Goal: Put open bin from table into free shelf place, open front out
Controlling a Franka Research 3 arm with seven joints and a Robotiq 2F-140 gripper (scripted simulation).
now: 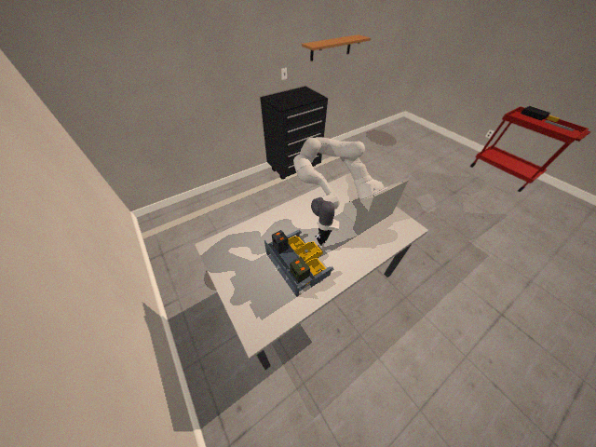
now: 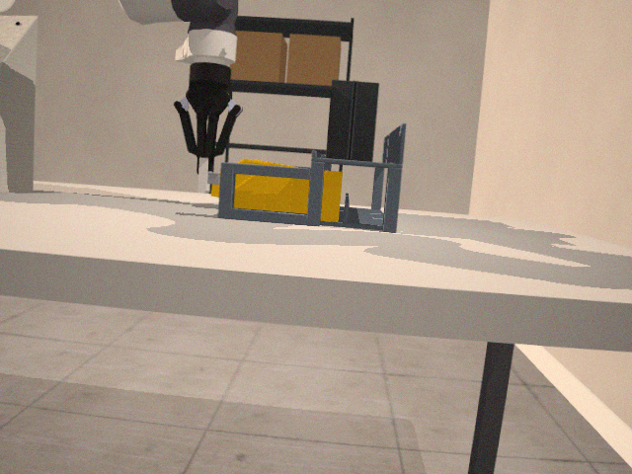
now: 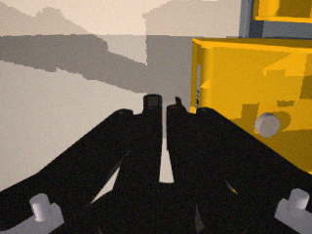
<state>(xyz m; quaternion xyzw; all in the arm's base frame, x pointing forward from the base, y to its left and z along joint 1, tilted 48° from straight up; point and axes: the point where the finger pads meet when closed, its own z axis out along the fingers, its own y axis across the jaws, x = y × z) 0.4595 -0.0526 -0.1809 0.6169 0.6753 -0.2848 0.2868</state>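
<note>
The grey shelf lip lies 80 mm ahead of my hand, 10 mm to the left of it and 50 mm below it.
</note>
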